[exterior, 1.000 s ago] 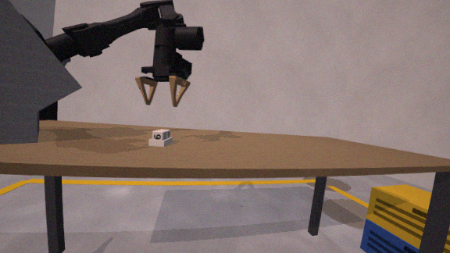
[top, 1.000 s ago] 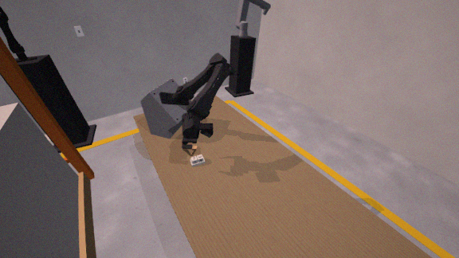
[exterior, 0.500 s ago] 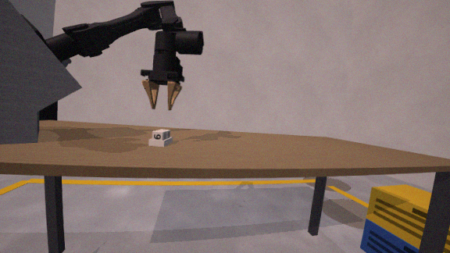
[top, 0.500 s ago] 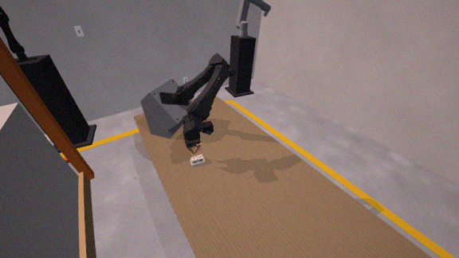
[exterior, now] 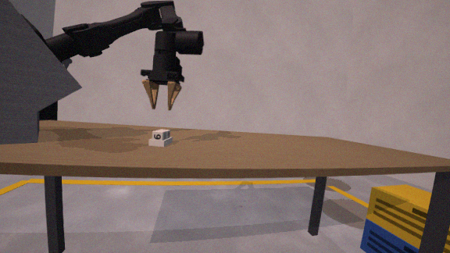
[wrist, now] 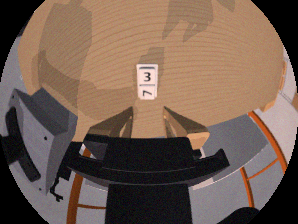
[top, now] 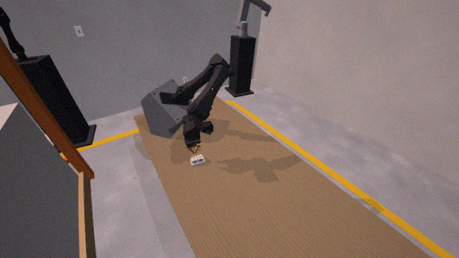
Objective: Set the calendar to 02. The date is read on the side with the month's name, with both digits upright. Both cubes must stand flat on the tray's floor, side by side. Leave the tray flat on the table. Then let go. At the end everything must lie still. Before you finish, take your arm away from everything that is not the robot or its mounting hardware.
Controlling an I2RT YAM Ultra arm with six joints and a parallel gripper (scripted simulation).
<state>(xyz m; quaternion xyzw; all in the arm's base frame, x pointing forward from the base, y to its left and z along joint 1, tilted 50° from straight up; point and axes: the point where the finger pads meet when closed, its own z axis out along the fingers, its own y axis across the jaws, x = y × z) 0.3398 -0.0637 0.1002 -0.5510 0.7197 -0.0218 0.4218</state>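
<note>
The small white tray is 1 cm to the left of my hand and 10 cm below it.
</note>
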